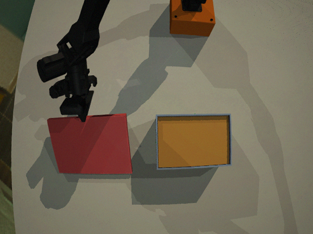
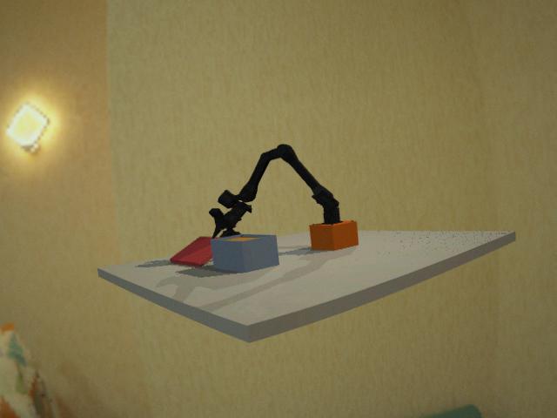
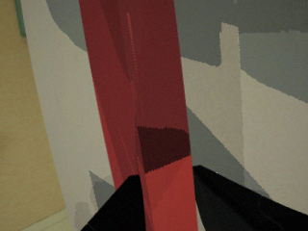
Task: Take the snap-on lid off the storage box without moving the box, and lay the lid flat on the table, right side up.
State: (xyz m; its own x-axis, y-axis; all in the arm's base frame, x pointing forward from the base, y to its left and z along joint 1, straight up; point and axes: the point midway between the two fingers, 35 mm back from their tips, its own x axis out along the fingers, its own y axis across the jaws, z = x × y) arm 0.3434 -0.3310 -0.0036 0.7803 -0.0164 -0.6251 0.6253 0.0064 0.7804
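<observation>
My gripper tip is 8 cm short of the red lid and 3 cm above it. Round my gripper tip: grey-blue storage box: 31 cm to the left, 7 cm ahead, 3 cm below.
</observation>
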